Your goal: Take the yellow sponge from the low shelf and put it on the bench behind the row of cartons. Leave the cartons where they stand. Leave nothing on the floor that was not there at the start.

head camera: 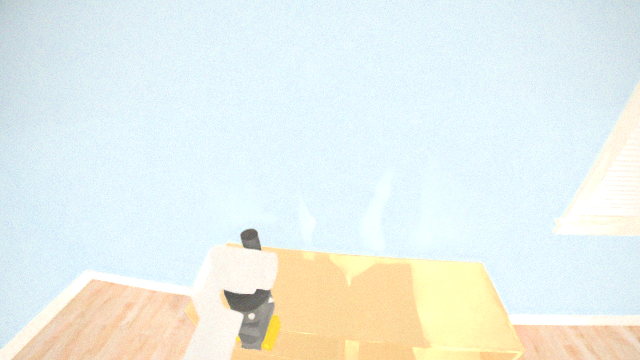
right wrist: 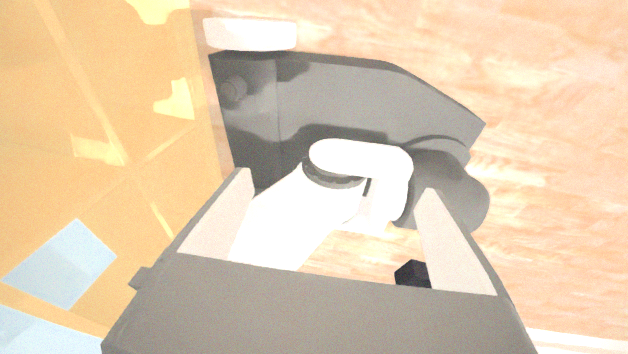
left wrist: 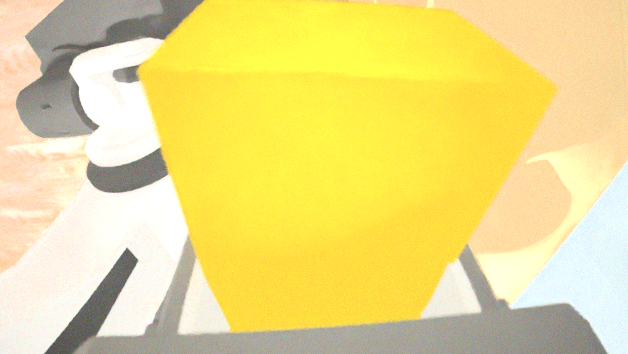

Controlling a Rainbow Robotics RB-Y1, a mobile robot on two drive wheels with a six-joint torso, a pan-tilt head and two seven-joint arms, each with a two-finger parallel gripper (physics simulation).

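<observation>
A low tan shelf is visible at (head camera: 320, 298), (right wrist: 112, 127) and (left wrist: 567, 163). Dark tray (right wrist: 414, 273) present; in the head camera view the tray is out of frame. Yellow sponge (left wrist: 329, 167) present; in the right wrist view the sponge is out of frame. Visible as well: the right gripper (right wrist: 334, 189) and the left gripper (head camera: 262, 333).
</observation>
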